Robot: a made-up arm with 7 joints. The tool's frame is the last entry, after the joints.
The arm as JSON. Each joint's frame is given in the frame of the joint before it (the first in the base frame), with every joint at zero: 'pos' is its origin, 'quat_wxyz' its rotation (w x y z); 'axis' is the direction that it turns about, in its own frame. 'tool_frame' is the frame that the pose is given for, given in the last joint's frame.
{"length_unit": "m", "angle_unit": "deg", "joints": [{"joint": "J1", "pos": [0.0, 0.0, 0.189], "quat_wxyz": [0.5, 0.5, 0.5, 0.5], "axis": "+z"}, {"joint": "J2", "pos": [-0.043, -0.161, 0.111], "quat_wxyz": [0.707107, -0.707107, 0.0, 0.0], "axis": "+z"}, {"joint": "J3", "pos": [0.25, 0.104, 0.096], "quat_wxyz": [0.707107, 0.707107, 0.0, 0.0], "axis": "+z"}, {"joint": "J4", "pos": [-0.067, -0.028, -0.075], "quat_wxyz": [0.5, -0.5, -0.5, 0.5], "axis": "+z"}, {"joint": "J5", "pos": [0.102, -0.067, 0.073], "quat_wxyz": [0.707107, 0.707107, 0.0, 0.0], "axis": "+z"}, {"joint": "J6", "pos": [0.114, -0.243, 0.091], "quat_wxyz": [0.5, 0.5, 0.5, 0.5], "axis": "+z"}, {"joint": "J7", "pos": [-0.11, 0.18, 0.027], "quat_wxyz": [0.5, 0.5, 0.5, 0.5], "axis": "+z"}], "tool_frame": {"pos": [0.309, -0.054, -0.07], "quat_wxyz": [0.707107, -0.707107, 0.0, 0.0]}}
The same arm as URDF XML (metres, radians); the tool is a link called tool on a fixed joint. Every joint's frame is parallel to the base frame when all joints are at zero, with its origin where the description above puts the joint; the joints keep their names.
<robot name="arm">
  <link name="base"/>
  <link name="link1"/>
  <link name="link2"/>
  <link name="link3"/>
  <link name="link4"/>
  <link name="link5"/>
  <link name="link6"/>
  <link name="link7"/>
  <link name="tool"/>
  <joint name="J1" type="continuous">
    <parent link="base"/>
    <child link="link1"/>
    <origin xyz="0 0 0.189" rpy="0 0 0"/>
    <axis xyz="1 0 0"/>
  </joint>
  <joint name="J2" type="continuous">
    <parent link="link1"/>
    <child link="link2"/>
    <origin xyz="0.111 -0.043 -0.161" rpy="0 0 0"/>
    <axis xyz="0 0 1"/>
  </joint>
  <joint name="J3" type="continuous">
    <parent link="link2"/>
    <child link="link3"/>
    <origin xyz="-0.104 0.25 0.096" rpy="0 0 0"/>
    <axis xyz="1 0 0"/>
  </joint>
  <joint name="J4" type="continuous">
    <parent link="link3"/>
    <child link="link4"/>
    <origin xyz="-0.075 -0.067 -0.028" rpy="0 0 0"/>
    <axis xyz="0 -1 0"/>
  </joint>
  <joint name="J5" type="continuous">
    <parent link="link4"/>
    <child link="link5"/>
    <origin xyz="0.067 -0.073 0.102" rpy="0 0 0"/>
    <axis xyz="1 0 0"/>
  </joint>
  <joint name="J6" type="continuous">
    <parent link="link5"/>
    <child link="link6"/>
    <origin xyz="0.091 0.243 0.114" rpy="0 0 0"/>
    <axis xyz="0 0 1"/>
  </joint>
  <joint name="J7" type="continuous">
    <parent link="link6"/>
    <child link="link7"/>
    <origin xyz="0.18 0.11 0.027" rpy="0 0 0"/>
    <axis xyz="0 -1 0"/>
  </joint>
  <joint name="tool_fixed" type="fixed">
    <parent link="link7"/>
    <child link="tool"/>
    <origin xyz="0.309 0.07 -0.054" rpy="0 0 0"/>
  </joint>
</robot>

